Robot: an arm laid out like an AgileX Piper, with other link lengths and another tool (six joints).
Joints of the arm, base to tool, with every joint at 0 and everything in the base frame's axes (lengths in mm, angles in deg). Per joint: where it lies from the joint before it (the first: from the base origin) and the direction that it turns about. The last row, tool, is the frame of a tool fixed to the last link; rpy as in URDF.
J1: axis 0 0 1 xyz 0.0 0.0 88.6
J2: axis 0 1 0 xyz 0.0 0.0 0.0
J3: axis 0 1 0 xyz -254.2 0.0 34.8
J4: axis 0.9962 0 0.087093 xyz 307.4 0.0 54.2
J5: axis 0 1 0 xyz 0.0 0.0 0.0
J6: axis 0.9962 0 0.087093 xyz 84.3 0.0 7.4
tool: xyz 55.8 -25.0 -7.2 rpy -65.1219 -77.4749 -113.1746
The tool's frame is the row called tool.
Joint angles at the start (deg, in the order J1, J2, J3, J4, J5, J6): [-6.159, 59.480, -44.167, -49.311, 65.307, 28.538]
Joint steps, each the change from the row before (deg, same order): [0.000, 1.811, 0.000, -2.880, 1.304, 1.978]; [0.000, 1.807, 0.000, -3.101, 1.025, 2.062]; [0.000, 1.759, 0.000, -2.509, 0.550, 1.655]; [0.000, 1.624, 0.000, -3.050, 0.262, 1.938]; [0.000, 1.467, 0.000, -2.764, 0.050, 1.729]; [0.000, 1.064, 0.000, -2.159, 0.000, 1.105]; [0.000, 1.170, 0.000, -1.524, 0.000, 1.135]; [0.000, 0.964, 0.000, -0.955, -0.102, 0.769]
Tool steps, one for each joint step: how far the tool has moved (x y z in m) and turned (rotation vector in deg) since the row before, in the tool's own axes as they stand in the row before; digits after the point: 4 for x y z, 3 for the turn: [0.0005, 0.0011, 0.0047, -3.161, -0.506, -0.466]; [0.0016, 0.0007, 0.0044, -3.103, 0.023, -0.487]; [0.0017, -0.0013, 0.0045, -2.328, 0.162, -0.652]; [0.0033, -0.0008, 0.0038, -2.383, 0.929, -0.507]; [0.0033, -0.0014, 0.0034, -1.937, 1.073, -0.516]; [0.0028, -0.0011, 0.0024, -1.414, 0.963, -0.602]; [0.0015, -0.0026, 0.0028, -1.006, 0.495, -0.433]; [0.0009, -0.0029, 0.0024, -0.552, 0.271, -0.418]
